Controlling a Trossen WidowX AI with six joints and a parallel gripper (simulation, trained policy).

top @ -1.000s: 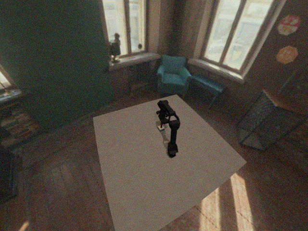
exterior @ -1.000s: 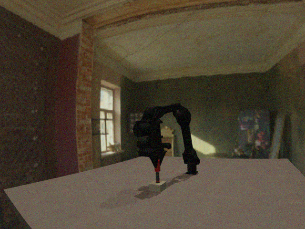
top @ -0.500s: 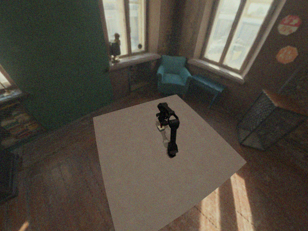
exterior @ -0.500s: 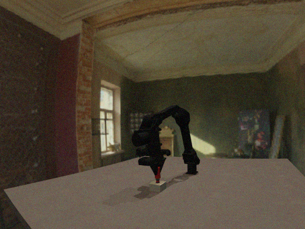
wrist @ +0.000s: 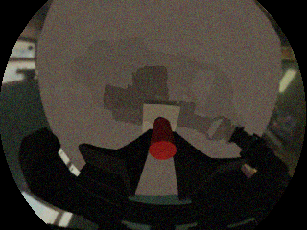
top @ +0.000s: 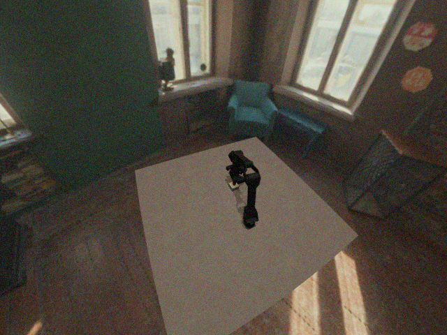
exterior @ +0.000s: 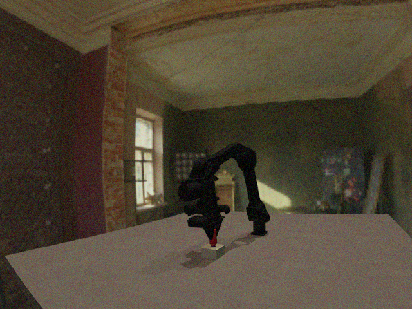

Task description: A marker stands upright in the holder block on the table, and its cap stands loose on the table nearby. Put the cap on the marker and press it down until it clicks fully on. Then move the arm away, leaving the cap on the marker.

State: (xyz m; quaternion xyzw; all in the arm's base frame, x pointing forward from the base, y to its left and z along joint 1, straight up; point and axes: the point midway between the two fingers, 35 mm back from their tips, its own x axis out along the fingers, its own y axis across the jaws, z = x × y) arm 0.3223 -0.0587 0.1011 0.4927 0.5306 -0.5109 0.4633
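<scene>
The red cap is 1 cm above my gripper tip. From my gripper tip the other things lie so: holder block 5 cm below.
</scene>
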